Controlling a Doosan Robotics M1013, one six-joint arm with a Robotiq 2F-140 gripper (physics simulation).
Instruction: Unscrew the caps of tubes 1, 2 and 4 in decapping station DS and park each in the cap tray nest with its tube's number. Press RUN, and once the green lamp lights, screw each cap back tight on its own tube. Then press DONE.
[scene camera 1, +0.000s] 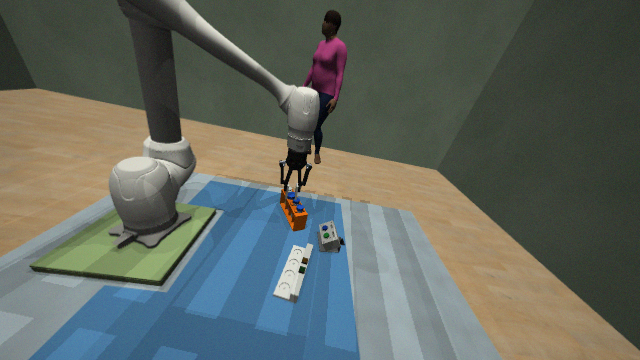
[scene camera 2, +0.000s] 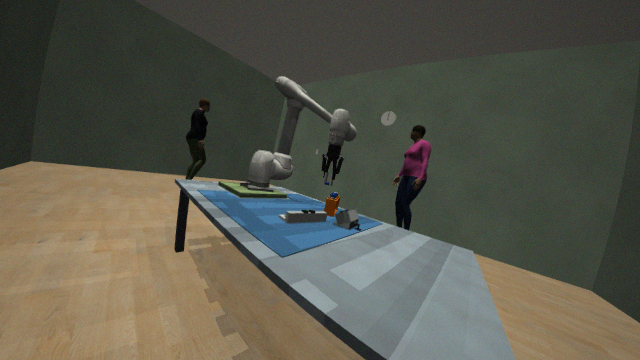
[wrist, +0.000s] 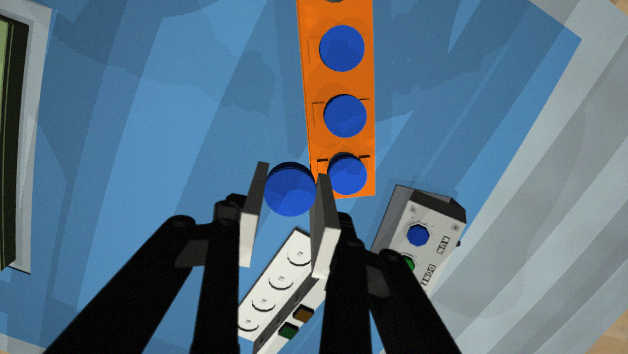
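Seen in the pictures: gripper, fingertip midpoint: (scene camera 1: 290, 197) (scene camera 2: 327, 184) (wrist: 290, 187); arm's base, origin of the base link: (scene camera 1: 154, 225) (scene camera 2: 257, 188).
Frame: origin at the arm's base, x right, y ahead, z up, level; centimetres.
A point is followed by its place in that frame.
Observation:
My gripper (scene camera 1: 292, 190) @(x -23.6, y 46.2, z 14.3 cm) (scene camera 2: 329, 183) @(x -23.6, y 46.2, z 14.3 cm) (wrist: 290, 187) @(x -23.6, y 46.2, z 14.3 cm) is shut on a blue cap (scene camera 2: 327, 183) @(x -22.5, y 47.2, z 15.1 cm) (wrist: 290, 199) @(x -23.5, y 46.4, z 15.6 cm), held in the air, left of the near end of the orange rack (scene camera 1: 299, 223) @(x -22.7, y 52.6, z 2.1 cm) (scene camera 2: 331, 206) @(x -23.3, y 53.4, z 3.1 cm) (wrist: 345, 80) @(x -31.9, y 46.4, z 6.9 cm) in the wrist view. Three blue caps (wrist: 342, 48) @(x -33.5, y 44.4, z 9.5 cm) (wrist: 345, 116) @(x -29.5, y 47.6, z 9.7 cm) (wrist: 348, 175) @(x -25.6, y 50.8, z 9.5 cm) sit in a row on the rack's tubes; the far tube is mostly cut off there. The white cap tray (scene camera 1: 291, 268) @(x -2.0, y 56.5, z -1.5 cm) (scene camera 2: 305, 217) @(x 0.1, y 62.0, z -0.1 cm) (wrist: 292, 267) @(x -7.6, y 56.6, z -1.5 cm) shows four nests without caps. Its amber (wrist: 303, 313) @(x -4.5, y 60.4, z 2.7 cm) and green (wrist: 288, 330) @(x -0.6, y 60.4, z 2.7 cm) lamps look dark. Tube and nest numbers are not readable.
A grey control box (scene camera 1: 329, 243) @(x -15.7, y 68.2, z 2.9 cm) (scene camera 2: 346, 219) @(x -16.8, y 71.2, z 1.7 cm) (wrist: 435, 217) @(x -25.8, y 64.6, z 4.1 cm) stands beside the rack and tray, with a blue RUN button (scene camera 1: 325, 227) @(x -22.7, y 64.7, z 4.5 cm) (wrist: 418, 235) @(x -23.0, y 64.3, z 4.4 cm) and a green DONE button (scene camera 1: 326, 235) @(x -18.2, y 66.0, z 4.3 cm) (wrist: 410, 263) @(x -19.5, y 66.0, z 4.6 cm). The arm's green base plate (scene camera 1: 150, 267) @(x 14.5, y 14.2, z 0.0 cm) lies at the left. People stand beyond the table.

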